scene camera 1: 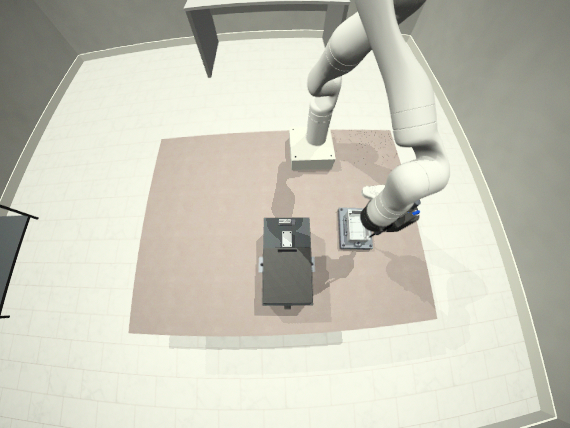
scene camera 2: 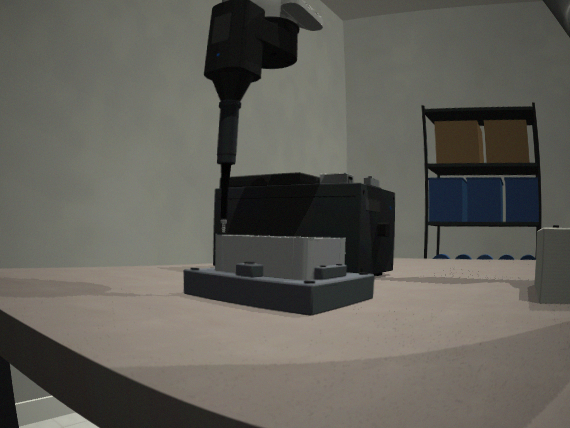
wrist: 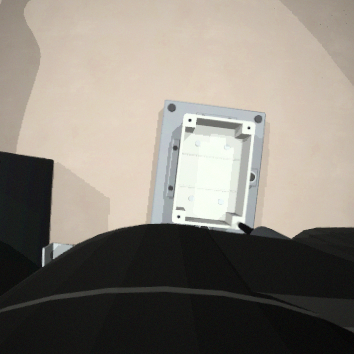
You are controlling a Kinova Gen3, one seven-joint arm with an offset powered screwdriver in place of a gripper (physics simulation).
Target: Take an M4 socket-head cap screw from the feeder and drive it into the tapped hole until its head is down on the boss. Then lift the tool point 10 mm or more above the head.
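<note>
My screwdriver (scene camera 1: 371, 235) (scene camera 2: 223, 220) (wrist: 242, 226) points down, its thin black bit over one corner of the white box. A small silver screw (scene camera 2: 223, 227) is on the bit tip, upright, its lower end at or just above the box's top edge; whether it touches cannot be told. The white open box (scene camera 1: 356, 229) (scene camera 2: 265, 252) (wrist: 215, 170) sits in a grey fixture plate (scene camera 1: 342, 244) (scene camera 2: 250, 291) (wrist: 162, 165). Three corner bosses show dark holes in the wrist view; the hole by the bit is hidden. The dark screw feeder (scene camera 1: 287, 282) (scene camera 2: 377, 215) (wrist: 25, 200) stands beside the fixture.
The arm's pale base block (scene camera 1: 312, 163) (scene camera 2: 552, 265) stands behind the feeder and fixture. Low clamps (scene camera 2: 249, 270) (scene camera 2: 330, 272) flank the box. A shelf rack (scene camera 2: 425, 200) with brown and blue bins stands in the background.
</note>
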